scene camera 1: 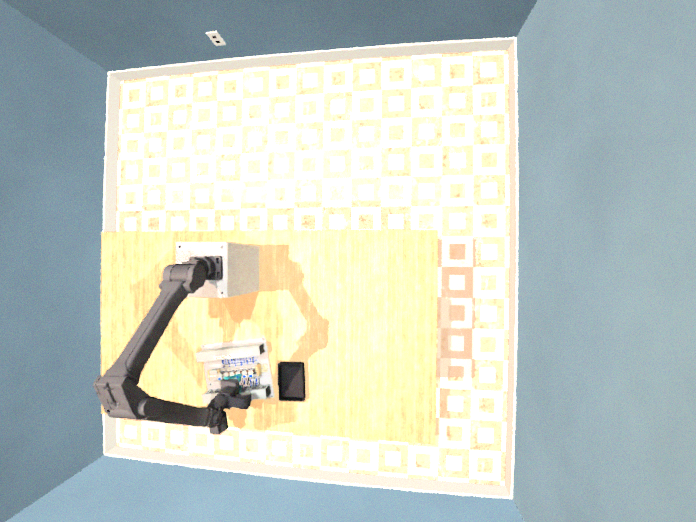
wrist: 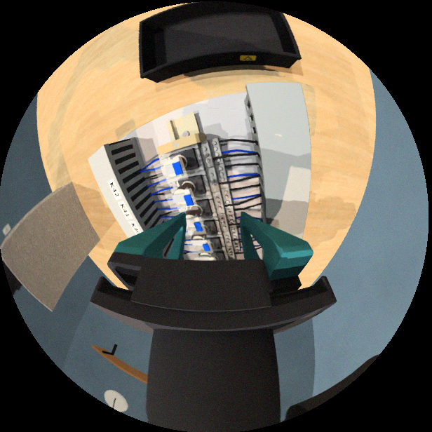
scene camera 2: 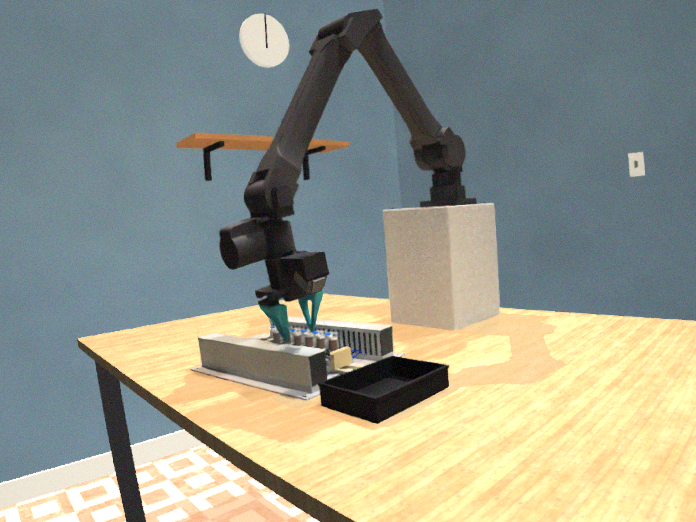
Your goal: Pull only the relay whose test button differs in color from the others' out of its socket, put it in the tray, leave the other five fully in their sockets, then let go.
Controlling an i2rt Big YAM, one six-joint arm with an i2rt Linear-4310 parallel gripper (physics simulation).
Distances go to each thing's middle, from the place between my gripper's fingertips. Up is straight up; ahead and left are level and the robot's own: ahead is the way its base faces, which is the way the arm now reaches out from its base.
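Position of the baseplate (scene camera 1: 265,378) relative to my hand: 5 cm to the right, 2 cm behind, 6 cm below.
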